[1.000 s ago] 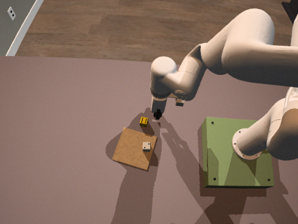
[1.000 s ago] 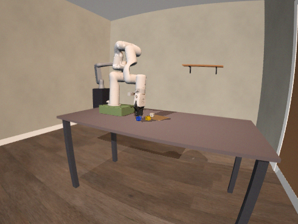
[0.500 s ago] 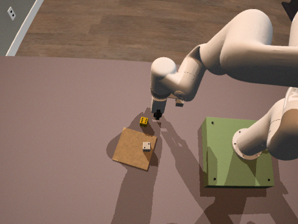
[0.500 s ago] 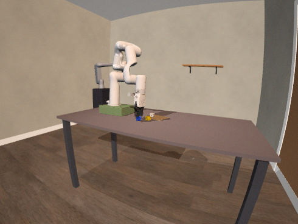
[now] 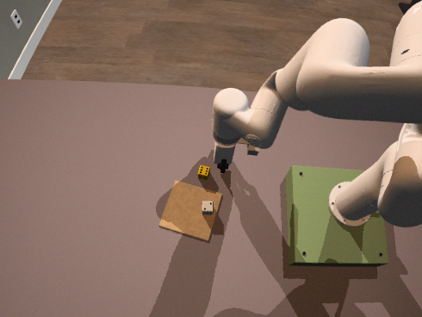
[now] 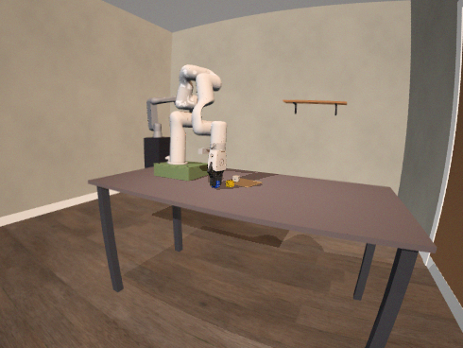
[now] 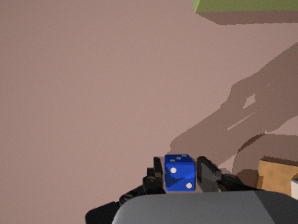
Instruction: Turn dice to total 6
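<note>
Right now the blue die is 20 mm below my hand. Round my hand: yellow die: 60 mm ahead, 40 mm to the left, 20 mm below; tan mat: 90 mm ahead, 150 mm to the left, 30 mm below; white die: 50 mm ahead, 150 mm to the left, 10 mm below.
</note>
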